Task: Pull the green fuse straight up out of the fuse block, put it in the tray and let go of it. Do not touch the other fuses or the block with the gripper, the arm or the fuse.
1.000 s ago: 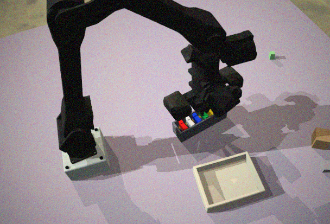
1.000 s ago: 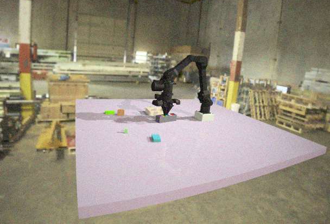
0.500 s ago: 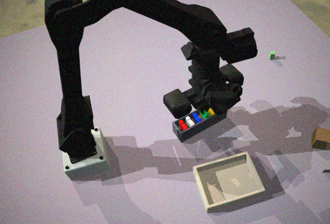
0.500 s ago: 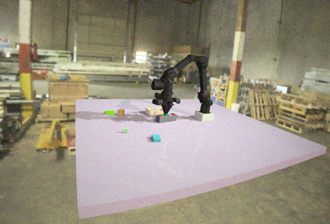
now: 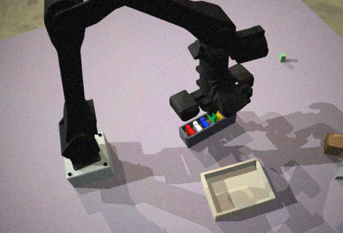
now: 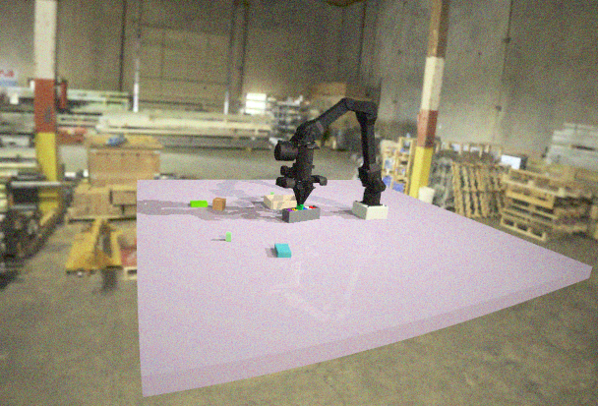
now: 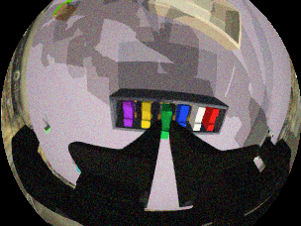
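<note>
The tray lies 3 cm behind my gripper tip, 18 cm to the right of it and 5 cm below it. The rest, counted from my gripper tip: green fuse 1 cm below; then brown block 23 cm ahead, 19 cm to the right, 3 cm below; then teal block 20 cm ahead, 24 cm to the left, 5 cm below.
</note>
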